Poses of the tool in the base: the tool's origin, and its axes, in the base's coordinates. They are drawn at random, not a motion.
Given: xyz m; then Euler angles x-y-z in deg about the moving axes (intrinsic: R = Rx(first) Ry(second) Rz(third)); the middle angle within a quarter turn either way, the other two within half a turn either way.
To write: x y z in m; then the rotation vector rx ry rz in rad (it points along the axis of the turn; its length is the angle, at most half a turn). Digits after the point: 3 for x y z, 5 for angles.
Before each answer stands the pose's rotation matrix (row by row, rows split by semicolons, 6 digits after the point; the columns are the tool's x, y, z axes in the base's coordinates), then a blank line. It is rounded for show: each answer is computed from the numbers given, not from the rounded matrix.
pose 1, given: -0.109 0.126 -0.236 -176.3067 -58.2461 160.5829
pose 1, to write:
-0.496339 -0.174955 -0.850316; -0.383411 0.922956 0.033900; 0.778873 0.342846 -0.525179

-0.109 0.126 -0.236 0.39787 -2.09810 -0.26845
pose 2, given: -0.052 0.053 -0.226 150.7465 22.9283 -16.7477
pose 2, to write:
0.881927 0.265391 0.389579; 0.433710 -0.780600 -0.450066; 0.184662 0.565890 -0.803535

-0.052 0.053 -0.226 2.50495 0.50525 0.41501
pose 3, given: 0.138 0.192 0.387 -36.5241 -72.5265 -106.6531
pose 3, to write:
-0.086049 0.287671 -0.953856; -0.932590 0.313592 0.178706; 0.350530 0.904934 0.241295

0.138 0.192 0.387 0.69287 -1.24447 -1.16421
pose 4, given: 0.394 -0.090 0.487 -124.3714 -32.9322 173.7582
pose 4, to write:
-0.834339 -0.091254 -0.543646; -0.507444 0.512421 0.692766; 0.215358 0.853872 -0.473839

0.394 -0.090 0.487 0.49142 -2.31517 -1.26949
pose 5, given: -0.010 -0.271 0.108 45.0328 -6.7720 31.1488
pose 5, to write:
0.849856 -0.513654 -0.117919; 0.294150 0.647969 -0.702575; 0.437288 0.562402 0.701771

-0.010 -0.271 0.108 0.73319 -0.32180 0.46821
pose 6, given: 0.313 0.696 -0.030 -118.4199 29.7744 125.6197
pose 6, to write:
-0.505518 -0.705587 0.496586; -0.132525 0.632208 0.763380; -0.852578 0.320092 -0.413101

0.313 0.696 -0.030 -0.65694 1.99942 0.84926
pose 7, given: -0.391 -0.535 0.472 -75.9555 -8.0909 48.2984
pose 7, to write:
0.658629 -0.739188 -0.140744; 0.272018 0.059499 0.960451; -0.701580 -0.670866 0.240260

-0.391 -0.535 0.472 -1.29849 0.44641 0.80489
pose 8, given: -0.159 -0.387 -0.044 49.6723 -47.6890 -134.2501
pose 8, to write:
-0.469722 0.482181 -0.739502; -0.070171 -0.855406 -0.513183; -0.880021 -0.189162 0.435638

-0.159 -0.387 -0.044 1.38760 0.60176 -2.36540
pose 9, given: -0.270 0.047 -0.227 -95.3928 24.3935 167.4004
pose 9, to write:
-0.888799 -0.198664 0.413001; 0.380770 0.181412 0.906699; -0.255051 0.963132 -0.085593

-0.270 0.047 -0.227 0.17084 2.02240 1.75412
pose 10, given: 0.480 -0.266 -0.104 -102.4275 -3.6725 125.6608
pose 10, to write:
-0.581788 -0.810814 -0.064053; -0.211317 0.074638 0.974564; -0.785409 0.580525 -0.214762

0.480 -0.266 -0.104 -1.01010 1.84916 1.53678
